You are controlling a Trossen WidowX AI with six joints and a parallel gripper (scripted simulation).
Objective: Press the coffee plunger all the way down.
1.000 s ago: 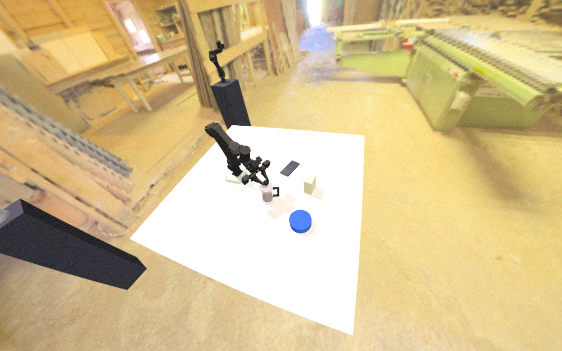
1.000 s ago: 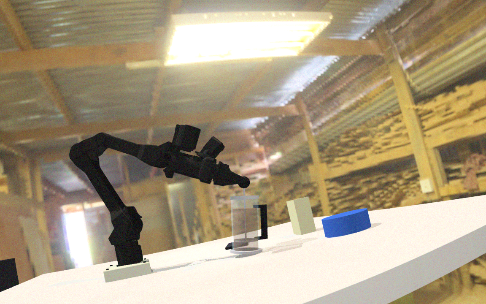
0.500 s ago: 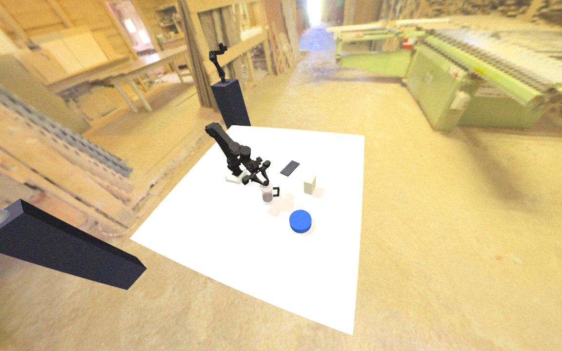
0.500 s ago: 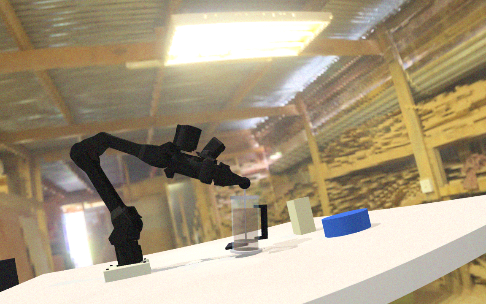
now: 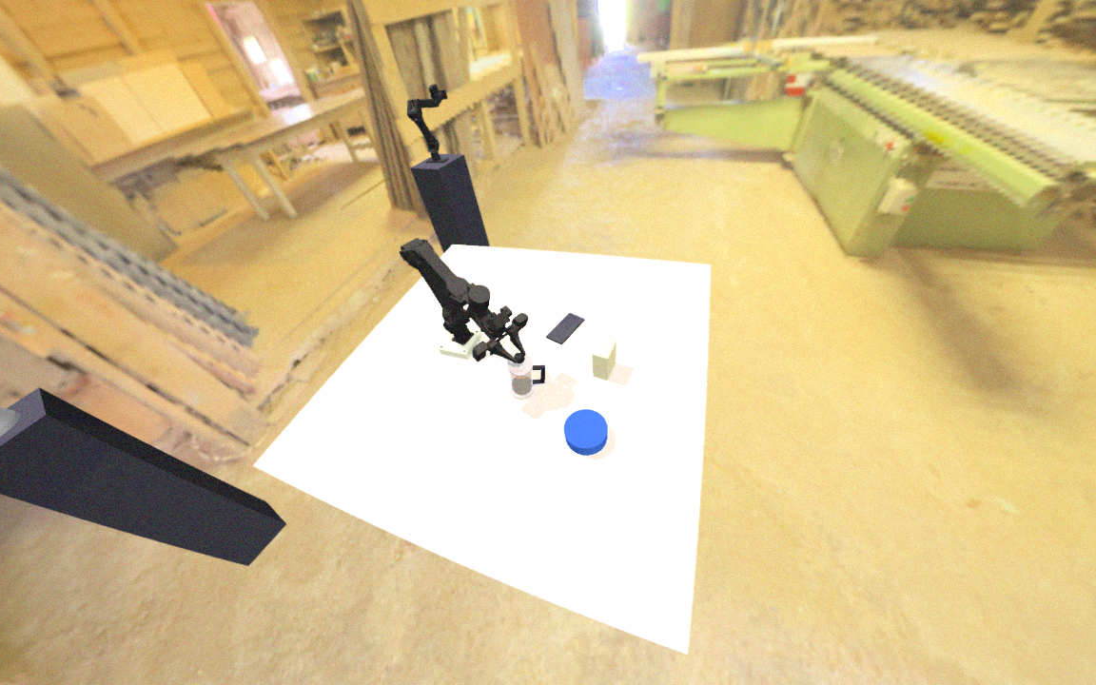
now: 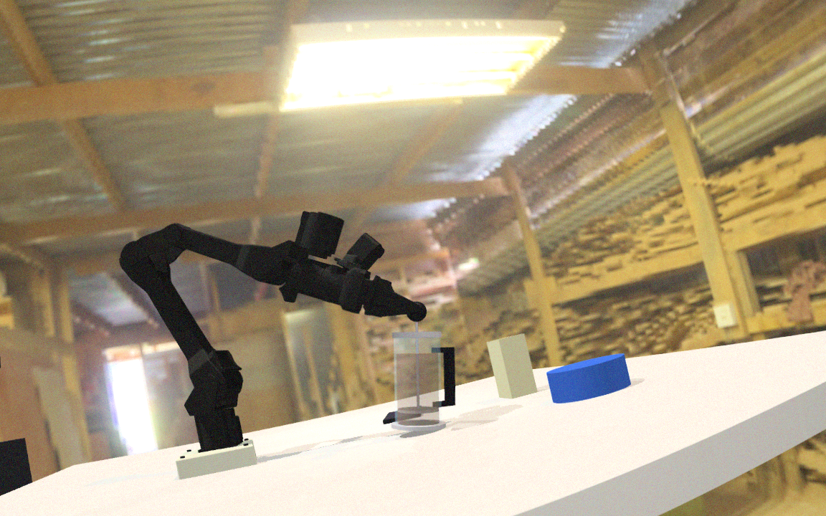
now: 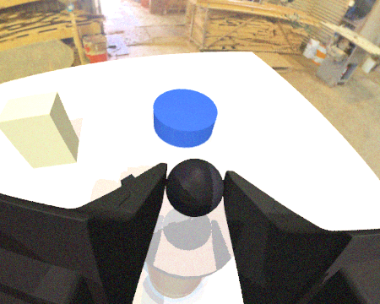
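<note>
My gripper tip is now 10 mm past the glass coffee press, 20 mm to the right of it and 90 mm above it. The rest, counted from my gripper tip: cream block 170 mm ahead, 190 mm to the left, 130 mm below; dark flat slab 40 mm behind, 310 mm to the left, 180 mm below.
</note>
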